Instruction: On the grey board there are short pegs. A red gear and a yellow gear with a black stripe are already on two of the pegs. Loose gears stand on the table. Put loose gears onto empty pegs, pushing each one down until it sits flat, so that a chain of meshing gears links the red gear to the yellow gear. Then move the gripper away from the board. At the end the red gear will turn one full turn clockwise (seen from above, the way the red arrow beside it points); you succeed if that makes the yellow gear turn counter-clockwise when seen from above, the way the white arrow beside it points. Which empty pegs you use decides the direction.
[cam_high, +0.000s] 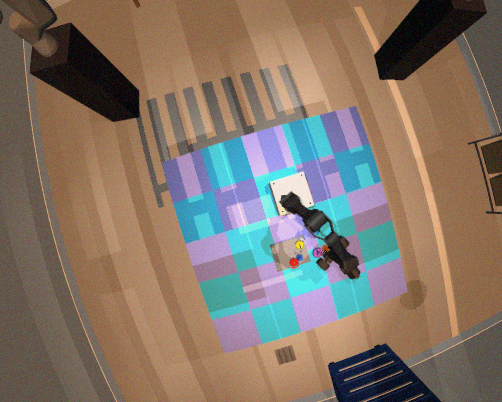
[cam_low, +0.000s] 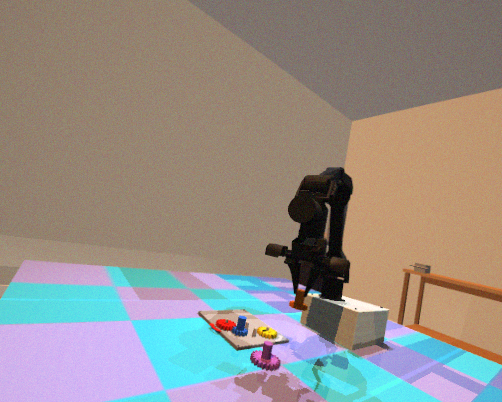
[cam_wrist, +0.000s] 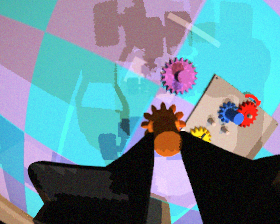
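Now: the blue gear 12 cm to the right of my gripper tip, 12 cm below it and 7 cm ahead of it. Round my gripper tip: red gear: 16 cm to the right, 13 cm below, 9 cm ahead; orange gear: 1 cm below; yellow gear: 13 cm below, 12 cm to the right, 1 cm behind.
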